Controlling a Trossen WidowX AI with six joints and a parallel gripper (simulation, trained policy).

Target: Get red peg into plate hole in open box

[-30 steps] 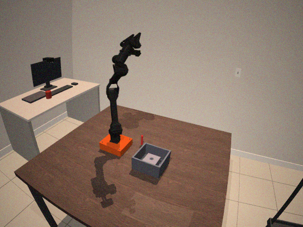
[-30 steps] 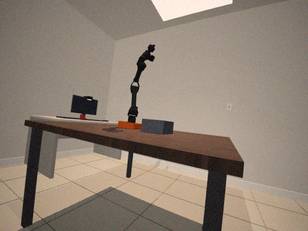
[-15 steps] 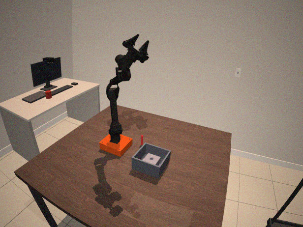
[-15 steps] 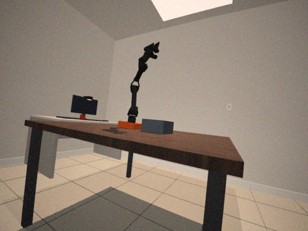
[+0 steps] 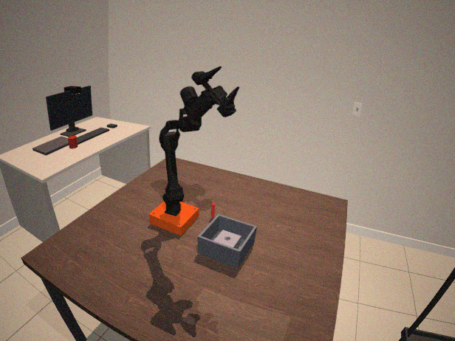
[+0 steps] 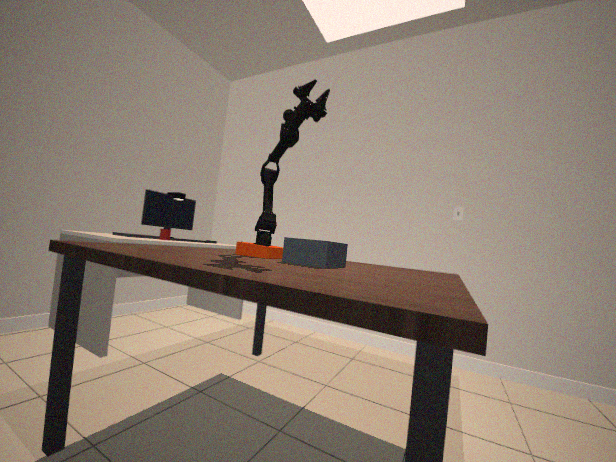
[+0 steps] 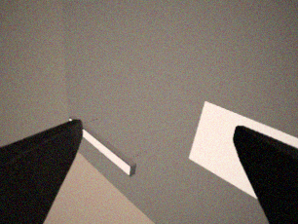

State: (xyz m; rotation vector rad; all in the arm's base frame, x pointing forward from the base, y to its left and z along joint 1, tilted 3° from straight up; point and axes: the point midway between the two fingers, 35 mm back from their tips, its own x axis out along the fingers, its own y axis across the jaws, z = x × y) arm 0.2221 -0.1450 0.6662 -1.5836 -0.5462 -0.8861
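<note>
Now: gripper tip 69 cm above the red peg, 25 cm to the right of it and 10 cm past it. Round my gripper tip: plate (69 cm below, 4 cm to the left, 3 cm ahead); then grey box (71 cm below, 4 cm to the left, 3 cm ahead).
</note>
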